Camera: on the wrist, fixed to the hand. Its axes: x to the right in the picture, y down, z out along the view.
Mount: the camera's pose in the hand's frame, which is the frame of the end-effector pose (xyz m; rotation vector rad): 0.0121 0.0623 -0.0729 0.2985 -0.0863 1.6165
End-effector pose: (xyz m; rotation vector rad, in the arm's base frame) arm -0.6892 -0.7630 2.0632 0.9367 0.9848 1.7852
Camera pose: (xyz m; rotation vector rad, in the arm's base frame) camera -0.7779 -0.7887 2.0917 -1.6986 -0.2082 -1.9895
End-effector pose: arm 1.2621 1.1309 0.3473 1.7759 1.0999 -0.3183
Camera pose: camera 1.2997 1.1920 0.4121 2.2915 -0.6610 0.4577
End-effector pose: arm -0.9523 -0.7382 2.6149 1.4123 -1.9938 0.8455
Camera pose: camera -1.0096 -0.6749 2.6602 0.3707 2.4618 -1.4168
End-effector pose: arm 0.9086 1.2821 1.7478 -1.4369 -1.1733 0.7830
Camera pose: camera 0.9946 1.2737 1.7045 -1.9157 0.3447 1.9610
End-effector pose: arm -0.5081 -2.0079 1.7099 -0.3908 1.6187 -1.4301
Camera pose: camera -0.5516 -1.9546 1.6420 0.8732 1.0089 -0.3190
